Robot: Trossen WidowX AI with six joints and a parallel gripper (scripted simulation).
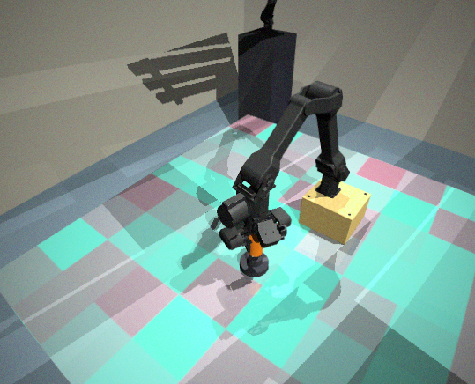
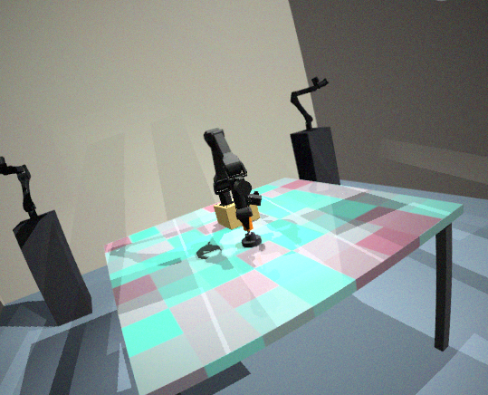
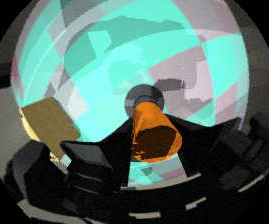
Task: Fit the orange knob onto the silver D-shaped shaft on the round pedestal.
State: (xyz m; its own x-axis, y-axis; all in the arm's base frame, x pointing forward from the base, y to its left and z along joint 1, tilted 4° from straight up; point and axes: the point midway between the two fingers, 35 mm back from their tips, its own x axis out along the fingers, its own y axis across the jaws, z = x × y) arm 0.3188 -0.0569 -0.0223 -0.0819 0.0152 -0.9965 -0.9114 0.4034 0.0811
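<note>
The orange knob is 30 mm above my gripper tip. From my gripper tip the other things lie so: dark round pedestal: 40 mm below.
</note>
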